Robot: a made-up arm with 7 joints.
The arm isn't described. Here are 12 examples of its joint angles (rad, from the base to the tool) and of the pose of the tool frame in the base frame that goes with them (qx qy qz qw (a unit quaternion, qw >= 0); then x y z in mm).
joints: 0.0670 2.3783 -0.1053 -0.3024 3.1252 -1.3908 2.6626
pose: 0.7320 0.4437 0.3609 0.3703 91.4 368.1 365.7
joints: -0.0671 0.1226 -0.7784 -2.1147 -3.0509 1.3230 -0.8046
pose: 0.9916 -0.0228 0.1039 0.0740 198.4 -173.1 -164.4
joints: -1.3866 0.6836 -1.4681 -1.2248 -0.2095 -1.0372 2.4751
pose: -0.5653 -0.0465 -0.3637 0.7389 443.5 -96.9 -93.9
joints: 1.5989 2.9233 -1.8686 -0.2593 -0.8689 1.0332 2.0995
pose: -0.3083 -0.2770 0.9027 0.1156 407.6 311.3 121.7
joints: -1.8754 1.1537 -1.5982 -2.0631 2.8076 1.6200 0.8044
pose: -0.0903 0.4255 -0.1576 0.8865 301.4 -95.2 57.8
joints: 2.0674 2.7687 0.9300 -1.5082 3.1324 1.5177 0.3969
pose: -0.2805 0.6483 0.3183 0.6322 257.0 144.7 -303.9
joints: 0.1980 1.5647 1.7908 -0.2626 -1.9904 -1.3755 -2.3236
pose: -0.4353 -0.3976 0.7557 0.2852 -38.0 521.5 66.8
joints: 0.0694 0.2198 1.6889 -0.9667 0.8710 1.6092 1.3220
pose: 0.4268 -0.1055 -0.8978 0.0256 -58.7 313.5 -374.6
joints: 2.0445 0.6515 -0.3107 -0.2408 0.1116 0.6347 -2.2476
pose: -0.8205 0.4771 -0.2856 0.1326 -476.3 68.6 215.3
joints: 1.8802 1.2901 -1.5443 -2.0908 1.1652 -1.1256 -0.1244
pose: -0.0661 0.0924 0.4894 0.8646 -301.2 -58.7 73.1
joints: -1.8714 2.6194 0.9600 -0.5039 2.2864 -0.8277 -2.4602
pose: -0.2035 0.4600 -0.8392 0.2068 -409.7 318.0 62.2
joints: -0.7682 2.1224 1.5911 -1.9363 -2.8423 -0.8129 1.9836
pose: -0.8784 0.3904 -0.2320 0.1489 -225.5 52.4 258.6
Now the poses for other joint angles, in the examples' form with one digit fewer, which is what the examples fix.
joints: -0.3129 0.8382 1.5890 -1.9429 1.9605 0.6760 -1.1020
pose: 0.243 -0.957 -0.032 0.153 8 336 80
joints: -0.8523 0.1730 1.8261 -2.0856 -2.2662 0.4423 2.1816
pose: -0.532 0.581 -0.609 0.090 109 281 -97
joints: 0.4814 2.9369 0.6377 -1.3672 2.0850 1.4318 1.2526
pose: 0.200 -0.260 0.359 0.874 375 -42 235
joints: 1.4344 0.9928 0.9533 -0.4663 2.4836 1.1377 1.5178
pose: 0.244 0.266 -0.895 0.262 -337 400 23
